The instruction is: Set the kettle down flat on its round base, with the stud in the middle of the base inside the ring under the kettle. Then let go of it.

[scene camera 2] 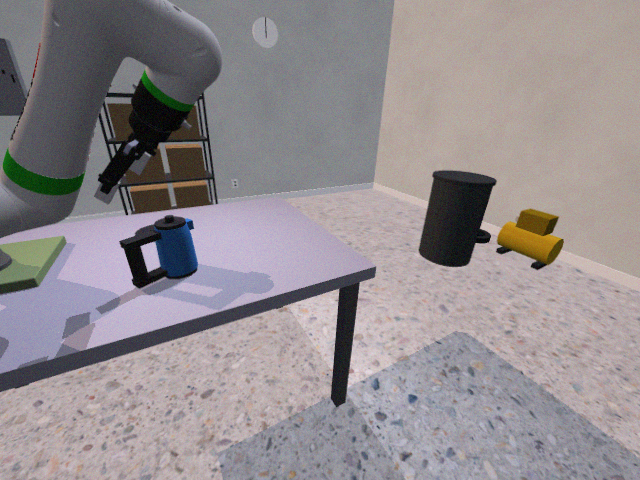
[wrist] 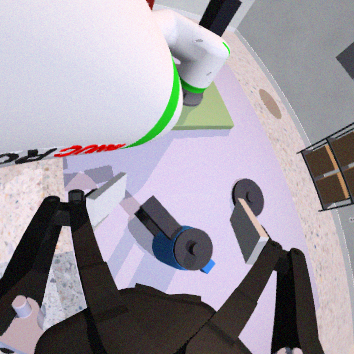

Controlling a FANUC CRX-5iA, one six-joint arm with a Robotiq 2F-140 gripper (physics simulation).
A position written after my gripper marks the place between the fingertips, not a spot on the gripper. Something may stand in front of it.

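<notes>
You can picture my gripper (scene camera 2: 119, 184) here, and the wrist view shows my gripper as well (wrist: 179, 197). There's also a blue kettle (scene camera 2: 177, 257), and I can see a round black base (wrist: 245, 188) too.
</notes>
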